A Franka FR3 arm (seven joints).
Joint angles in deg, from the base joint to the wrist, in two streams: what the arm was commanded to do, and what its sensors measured. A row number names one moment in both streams.
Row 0, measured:
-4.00, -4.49, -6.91, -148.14, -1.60, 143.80, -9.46
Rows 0 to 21, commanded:
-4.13, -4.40, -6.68, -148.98, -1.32, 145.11, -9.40
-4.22, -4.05, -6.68, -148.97, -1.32, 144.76, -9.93
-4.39, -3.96, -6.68, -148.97, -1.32, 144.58, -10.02
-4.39, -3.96, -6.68, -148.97, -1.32, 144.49, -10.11
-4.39, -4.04, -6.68, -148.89, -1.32, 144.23, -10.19
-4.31, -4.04, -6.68, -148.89, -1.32, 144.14, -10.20
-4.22, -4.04, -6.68, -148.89, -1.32, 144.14, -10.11
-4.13, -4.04, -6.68, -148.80, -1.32, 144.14, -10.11
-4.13, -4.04, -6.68, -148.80, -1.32, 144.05, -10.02
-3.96, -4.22, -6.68, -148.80, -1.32, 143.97, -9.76
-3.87, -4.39, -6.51, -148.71, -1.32, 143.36, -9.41
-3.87, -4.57, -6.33, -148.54, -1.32, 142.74, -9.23
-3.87, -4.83, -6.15, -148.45, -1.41, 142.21, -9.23
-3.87, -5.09, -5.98, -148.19, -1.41, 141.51, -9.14
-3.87, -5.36, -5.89, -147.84, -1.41, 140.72, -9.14
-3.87, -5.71, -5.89, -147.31, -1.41, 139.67, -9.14
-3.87, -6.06, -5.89, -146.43, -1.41, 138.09, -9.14
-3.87, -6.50, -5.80, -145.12, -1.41, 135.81, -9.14
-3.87, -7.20, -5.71, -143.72, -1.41, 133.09, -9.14
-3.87, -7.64, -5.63, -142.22, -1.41, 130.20, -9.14
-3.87, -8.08, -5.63, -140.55, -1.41, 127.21, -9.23
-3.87, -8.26, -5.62, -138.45, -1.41, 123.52, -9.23
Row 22, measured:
-3.97, -6.64, -5.91, -142.28, -1.48, 130.93, -9.45
